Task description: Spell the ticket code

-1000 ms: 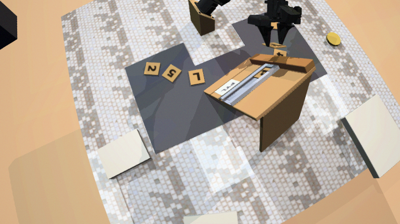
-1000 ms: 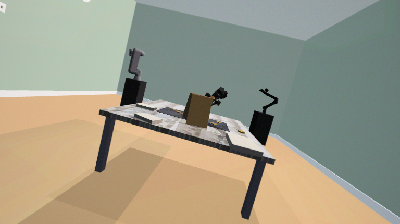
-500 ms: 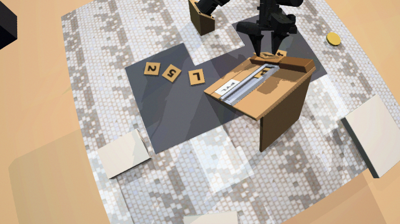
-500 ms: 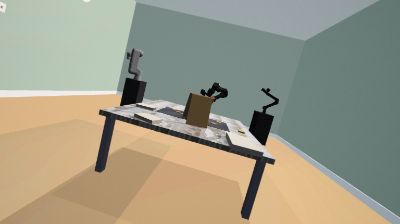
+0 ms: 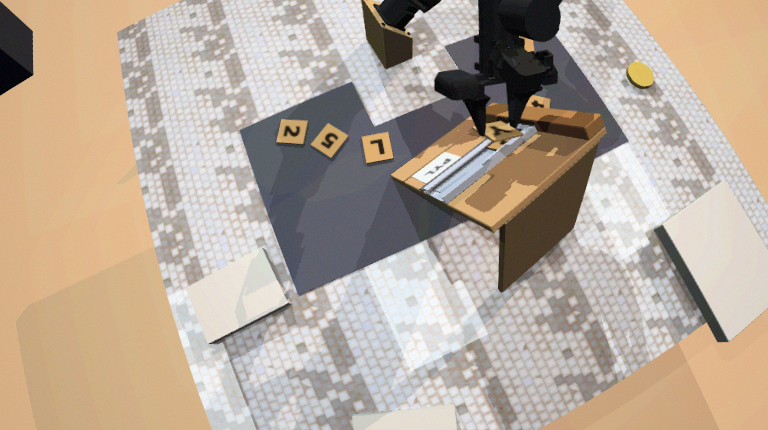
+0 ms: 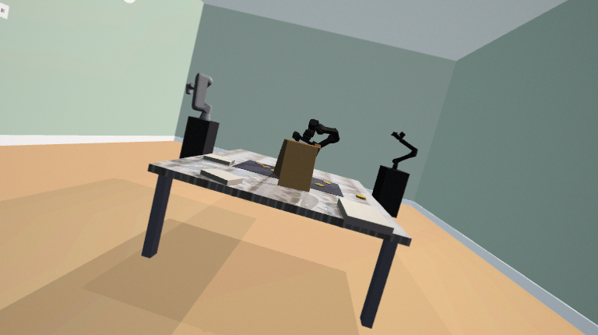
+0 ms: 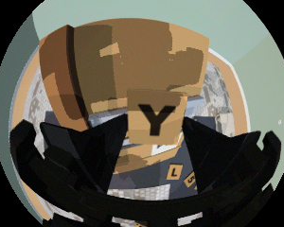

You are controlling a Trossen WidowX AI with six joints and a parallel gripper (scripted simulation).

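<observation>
Right now my gripper tip is 70 mm above the P tile and 30 mm to the right of it. From my gripper tip the other things lie so: white ticket: 140 mm below, 80 mm to the right, 40 mm behind; Y tile: right at my gripper tip; dark mat: 230 mm below, 170 mm behind, 10 mm to the right.
</observation>
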